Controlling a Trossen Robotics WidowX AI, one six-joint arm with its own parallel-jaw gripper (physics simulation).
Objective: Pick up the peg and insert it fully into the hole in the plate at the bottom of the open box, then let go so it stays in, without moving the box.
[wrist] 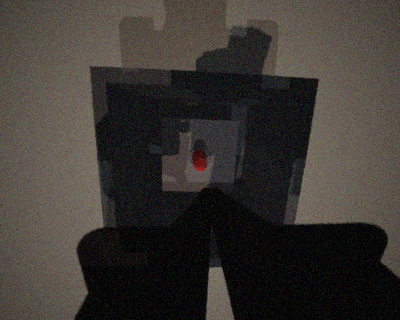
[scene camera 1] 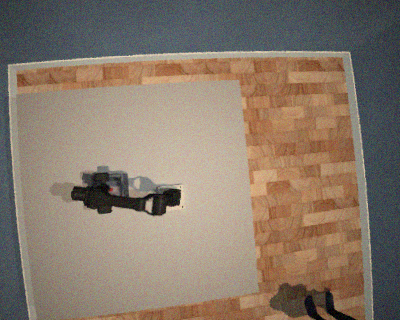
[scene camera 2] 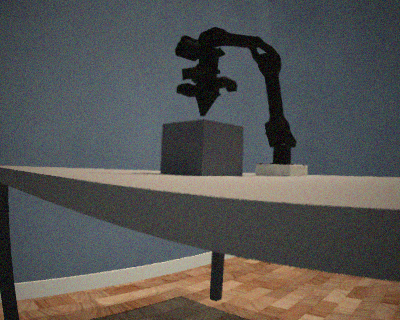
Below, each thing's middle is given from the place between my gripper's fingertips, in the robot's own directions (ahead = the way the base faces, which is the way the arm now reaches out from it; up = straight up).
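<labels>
Grey box (wrist: 275, 113) 9 cm below my hand; pale plate (wrist: 181, 137) 13 cm below my hand.
</labels>
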